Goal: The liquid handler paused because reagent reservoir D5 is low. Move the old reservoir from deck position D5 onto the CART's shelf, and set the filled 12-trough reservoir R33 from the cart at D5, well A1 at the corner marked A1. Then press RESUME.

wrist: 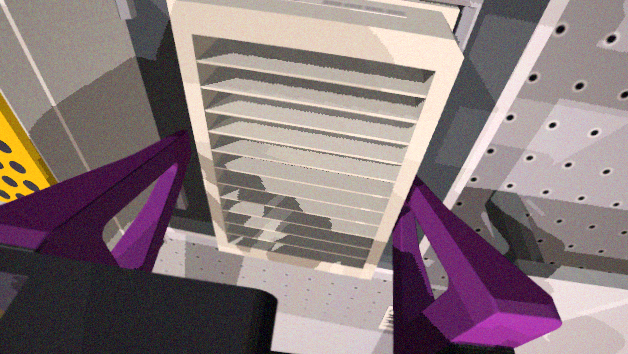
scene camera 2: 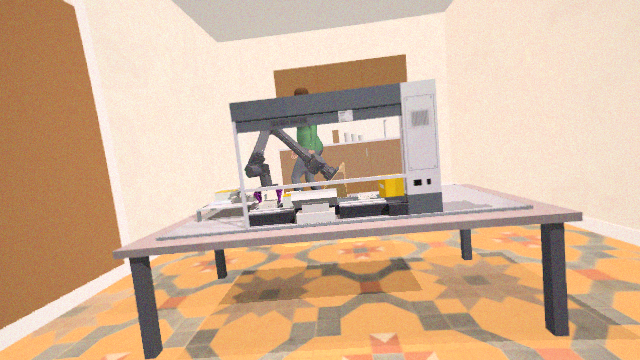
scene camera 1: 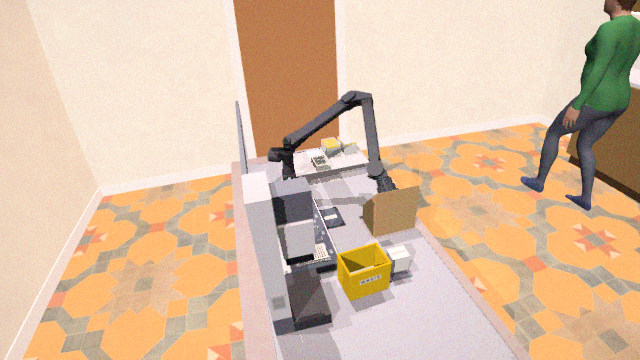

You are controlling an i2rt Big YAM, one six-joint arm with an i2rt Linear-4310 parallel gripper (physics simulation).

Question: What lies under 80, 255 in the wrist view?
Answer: The gripper.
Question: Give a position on a cart shelf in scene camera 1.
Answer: At 303, 166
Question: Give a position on a cart shelf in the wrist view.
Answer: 587, 313
